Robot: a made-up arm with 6 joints.
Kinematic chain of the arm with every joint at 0, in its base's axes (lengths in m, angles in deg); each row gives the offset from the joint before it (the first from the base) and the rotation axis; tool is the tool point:
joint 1: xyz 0 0 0.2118 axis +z
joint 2: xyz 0 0 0 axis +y
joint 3: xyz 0 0 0.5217 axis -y
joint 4: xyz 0 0 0 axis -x
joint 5: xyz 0.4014 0 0 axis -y
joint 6: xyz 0 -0.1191 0 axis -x
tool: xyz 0 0 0
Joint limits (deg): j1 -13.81..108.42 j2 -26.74..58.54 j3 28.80..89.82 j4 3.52..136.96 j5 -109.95..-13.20 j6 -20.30..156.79
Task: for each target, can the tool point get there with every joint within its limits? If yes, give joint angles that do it. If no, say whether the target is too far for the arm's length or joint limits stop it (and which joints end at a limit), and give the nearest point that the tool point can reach.
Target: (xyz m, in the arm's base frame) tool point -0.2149 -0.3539 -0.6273
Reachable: no: joint limits stop it (at a limit: joint 1, joint 2, joint 3, joint 4) | nearest point 0.7457 -0.3057 0.2913 | short by 1.330 m
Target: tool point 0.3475 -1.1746 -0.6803
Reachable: no: too far | nearest point 0.7457 -0.3057 0.2913 | short by 1.363 m
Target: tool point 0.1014 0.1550 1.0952
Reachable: yes | joints 66.55 -2.74 41.48 74.75 -75.84 -0.70
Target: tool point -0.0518 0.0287 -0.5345
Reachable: no: joint limits stop it (at a limit: joint 1, joint 2, joint 3, joint 4) | nearest point -0.1391 0.7939 0.2913 | short by 1.129 m
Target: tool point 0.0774 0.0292 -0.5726
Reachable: no: joint limits stop it (at a limit: joint 2, joint 3, joint 4) | nearest point 0.7541 0.2845 0.2913 | short by 1.127 m
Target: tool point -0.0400 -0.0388 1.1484
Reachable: yes | joints 94.92 -4.42 69.43 111.24 -38.72 27.87
